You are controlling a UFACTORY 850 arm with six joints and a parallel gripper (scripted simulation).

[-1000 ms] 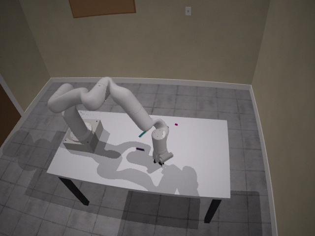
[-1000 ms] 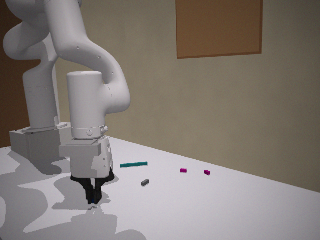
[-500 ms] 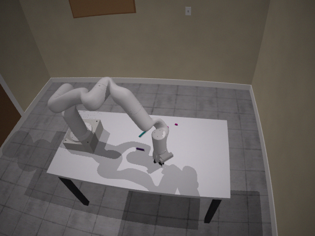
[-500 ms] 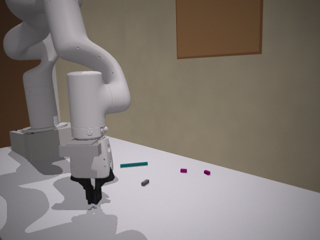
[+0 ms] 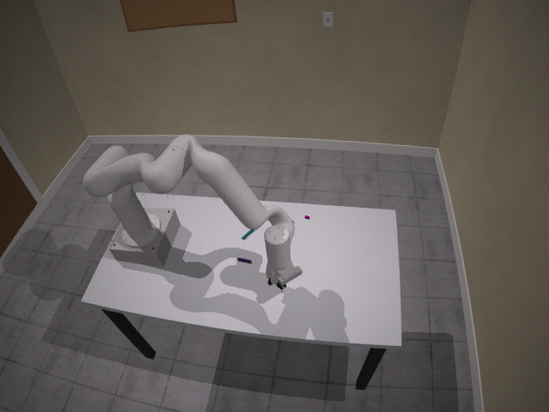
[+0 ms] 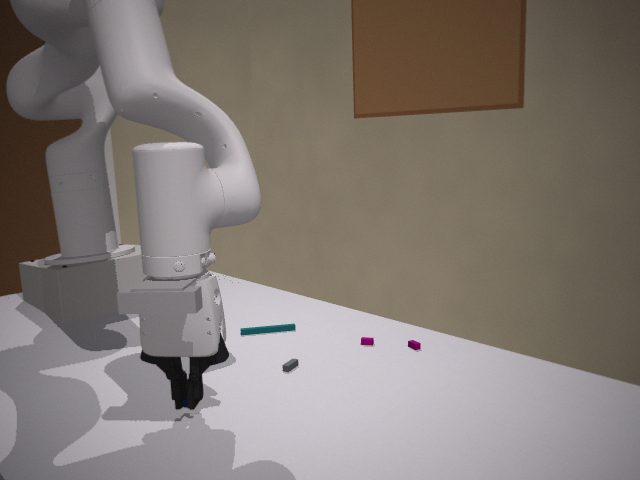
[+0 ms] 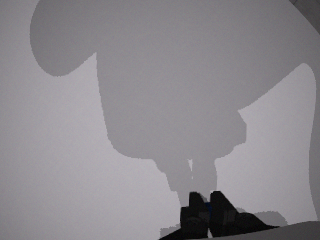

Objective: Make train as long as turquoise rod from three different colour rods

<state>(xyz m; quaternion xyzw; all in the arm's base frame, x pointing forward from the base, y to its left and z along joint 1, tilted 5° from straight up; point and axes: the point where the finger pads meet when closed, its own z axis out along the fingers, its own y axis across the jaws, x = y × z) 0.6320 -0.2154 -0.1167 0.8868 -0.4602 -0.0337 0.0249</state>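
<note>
Now: the blue rod 20 mm below my hand. The rest, counted from my hand: purple rod 170 mm behind, 130 mm to the left, 30 mm below; then turquoise rod 160 mm behind, 290 mm to the left, 30 mm below; then grey rod 190 mm to the left, 30 mm below.
</note>
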